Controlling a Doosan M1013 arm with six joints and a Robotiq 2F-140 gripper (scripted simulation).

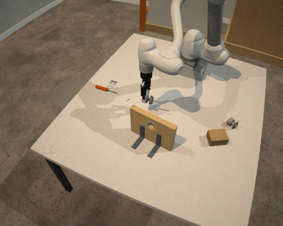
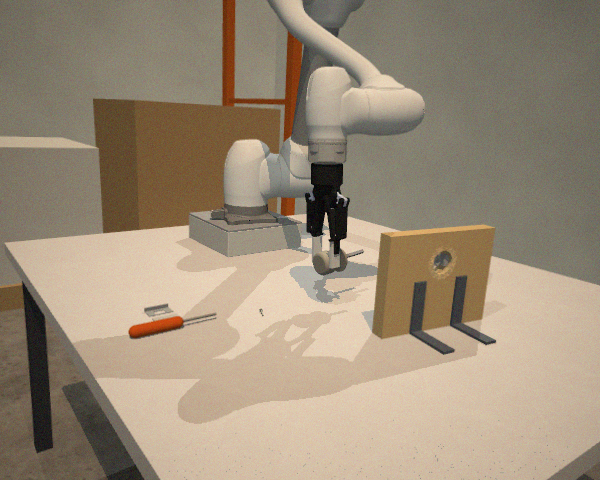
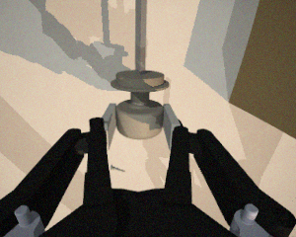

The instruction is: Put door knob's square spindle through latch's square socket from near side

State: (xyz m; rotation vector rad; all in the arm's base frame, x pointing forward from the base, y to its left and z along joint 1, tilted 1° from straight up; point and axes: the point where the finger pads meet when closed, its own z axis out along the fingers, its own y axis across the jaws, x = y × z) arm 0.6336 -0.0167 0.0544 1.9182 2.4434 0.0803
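My hand is 40 mm to the right of the door knob, 20 mm above it and 10 mm past it. From my hand the other things lie so: tiny screw: 160 mm to the right, 130 mm below, 10 mm behind; then wooden panel: 190 mm ahead, 180 mm to the left; then latch socket: 190 mm ahead, 180 mm to the left, 20 mm above.
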